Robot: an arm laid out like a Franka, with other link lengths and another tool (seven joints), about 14 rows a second.
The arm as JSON. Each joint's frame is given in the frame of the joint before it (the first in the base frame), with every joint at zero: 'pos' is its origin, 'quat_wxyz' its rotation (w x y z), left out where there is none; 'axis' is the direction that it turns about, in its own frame. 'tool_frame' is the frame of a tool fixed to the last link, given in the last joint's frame.
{
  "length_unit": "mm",
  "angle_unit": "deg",
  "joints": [
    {
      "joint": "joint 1",
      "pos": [
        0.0,
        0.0,
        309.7
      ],
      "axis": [
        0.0,
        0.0,
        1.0
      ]
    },
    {
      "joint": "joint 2",
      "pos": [
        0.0,
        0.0,
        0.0
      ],
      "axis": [
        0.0,
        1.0,
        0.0
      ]
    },
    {
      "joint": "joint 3",
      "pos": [
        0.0,
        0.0,
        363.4
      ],
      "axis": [
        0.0,
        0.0,
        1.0
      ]
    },
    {
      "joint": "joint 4",
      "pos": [
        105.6,
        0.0,
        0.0
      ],
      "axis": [
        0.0,
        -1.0,
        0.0
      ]
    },
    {
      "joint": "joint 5",
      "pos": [
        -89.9,
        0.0,
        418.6
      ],
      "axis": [
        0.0,
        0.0,
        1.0
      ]
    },
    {
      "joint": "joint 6",
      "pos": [
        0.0,
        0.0,
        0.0
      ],
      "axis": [
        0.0,
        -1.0,
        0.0
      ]
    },
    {
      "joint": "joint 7",
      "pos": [
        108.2,
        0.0,
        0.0
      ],
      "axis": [
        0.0,
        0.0,
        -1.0
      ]
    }
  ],
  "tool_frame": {
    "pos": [
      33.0,
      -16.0,
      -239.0
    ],
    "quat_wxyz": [
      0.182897,
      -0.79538,
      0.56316,
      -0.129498
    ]
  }
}
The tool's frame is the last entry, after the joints.
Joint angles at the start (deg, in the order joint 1, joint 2, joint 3, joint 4, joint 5, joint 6, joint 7):
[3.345, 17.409, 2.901, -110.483, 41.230, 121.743, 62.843]
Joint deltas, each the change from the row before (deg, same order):
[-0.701, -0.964, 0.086, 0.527, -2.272, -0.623, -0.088]
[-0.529, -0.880, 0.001, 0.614, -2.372, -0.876, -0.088]
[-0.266, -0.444, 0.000, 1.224, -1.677, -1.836, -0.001]
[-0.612, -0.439, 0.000, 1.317, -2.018, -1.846, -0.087]
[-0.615, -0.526, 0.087, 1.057, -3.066, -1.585, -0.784]
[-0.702, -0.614, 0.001, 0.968, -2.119, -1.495, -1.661]
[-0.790, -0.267, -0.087, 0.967, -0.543, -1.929, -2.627]
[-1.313, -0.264, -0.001, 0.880, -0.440, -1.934, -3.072]
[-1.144, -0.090, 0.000, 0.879, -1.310, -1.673, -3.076]
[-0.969, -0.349, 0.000, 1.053, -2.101, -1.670, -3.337]
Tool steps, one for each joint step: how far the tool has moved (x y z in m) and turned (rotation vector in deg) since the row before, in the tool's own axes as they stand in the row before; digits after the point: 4 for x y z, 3 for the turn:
[-0.0019, -0.0100, -0.0144, 1.531, -0.344, -1.604]
[-0.0010, -0.0091, -0.0137, 1.468, -0.084, -1.795]
[-0.0029, -0.0033, -0.0124, 0.408, 0.211, -1.715]
[-0.0008, -0.0086, -0.0134, 0.801, 0.289, -1.657]
[0.0024, -0.0110, -0.0121, 1.592, 0.486, -2.903]
[0.0023, -0.0117, -0.0128, 1.183, -0.206, -2.796]
[0.0028, -0.0086, -0.0092, -0.228, -0.719, -2.513]
[0.0064, -0.0122, -0.0091, -0.258, -0.866, -2.395]
[0.0082, -0.0126, -0.0070, 0.238, -0.382, -3.005]
[0.0080, -0.0133, -0.0109, 0.848, -0.248, -3.912]

